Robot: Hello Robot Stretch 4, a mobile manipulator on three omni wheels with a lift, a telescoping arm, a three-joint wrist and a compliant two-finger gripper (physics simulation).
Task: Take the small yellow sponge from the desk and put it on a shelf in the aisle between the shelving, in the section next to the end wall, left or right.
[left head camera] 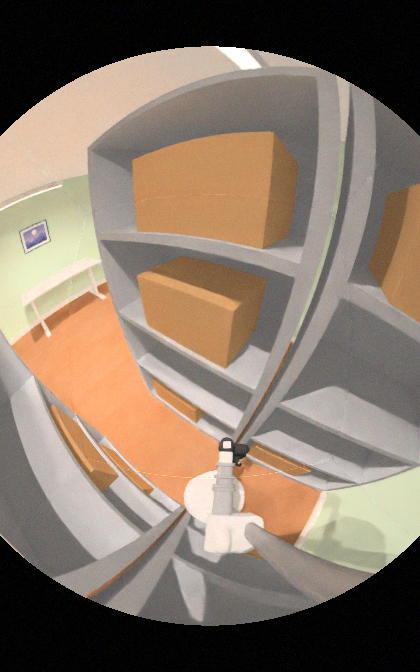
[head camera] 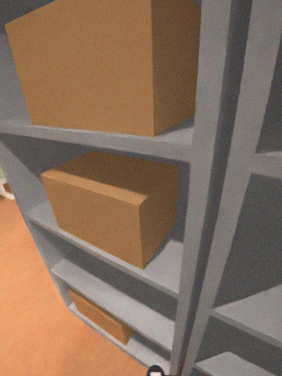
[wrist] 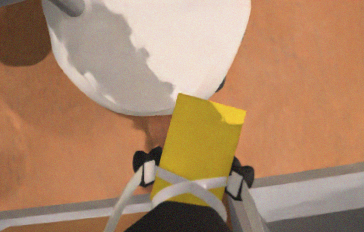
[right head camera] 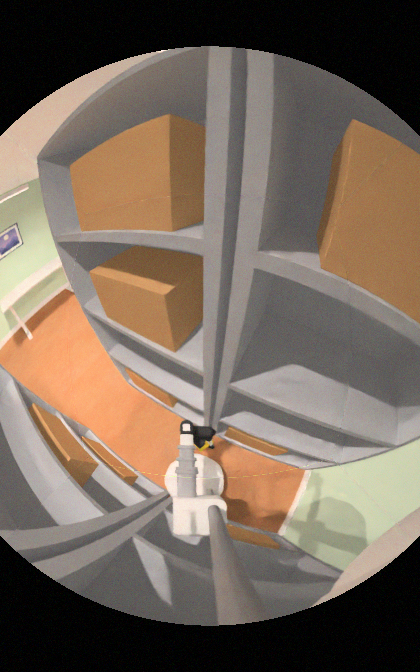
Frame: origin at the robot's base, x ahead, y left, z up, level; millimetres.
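Seen in the pictures: gripper, fingertip midpoint: (wrist: pixel 193 164).
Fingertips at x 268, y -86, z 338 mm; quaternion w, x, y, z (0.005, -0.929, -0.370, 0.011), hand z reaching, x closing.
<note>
A point is followed by its place in that frame.
The small yellow sponge (wrist: pixel 197 145) @(x 250, y -65, z 387 mm) (right head camera: pixel 204 445) is held between the two fingertips of my gripper (wrist: pixel 193 164) @(x 268, y -86, z 338 mm), one pressed on each long side; its far end sticks out beyond them. The gripper is shut on it, above the aisle floor and in front of the shelving in the right head view. The section next to the green end wall (left head camera: pixel 345 532) (right head camera: pixel 340 520) has a bare middle shelf (left head camera: pixel 340 407) (right head camera: pixel 300 385), which partly shows in the head view (head camera: pixel 257 312) @(x 364, y -286, z 963 mm). The gripper is below and left of that shelf in the right head view.
A large cardboard box (right head camera: pixel 375 215) stands above the bare shelf, and a low box (right head camera: pixel 257 441) below. The neighbouring section holds more boxes (head camera: pixel 95 220) @(x 604, y 194, z 1110 mm) (left head camera: pixel 200 310). Its upright (right head camera: pixel 217 200) adjoins the end section. Shelving (right head camera: pixel 55 490) also lines the opposite side. My white base (wrist: pixel 195 45) @(x 128, y 25, z 187 mm) is beside the sponge.
</note>
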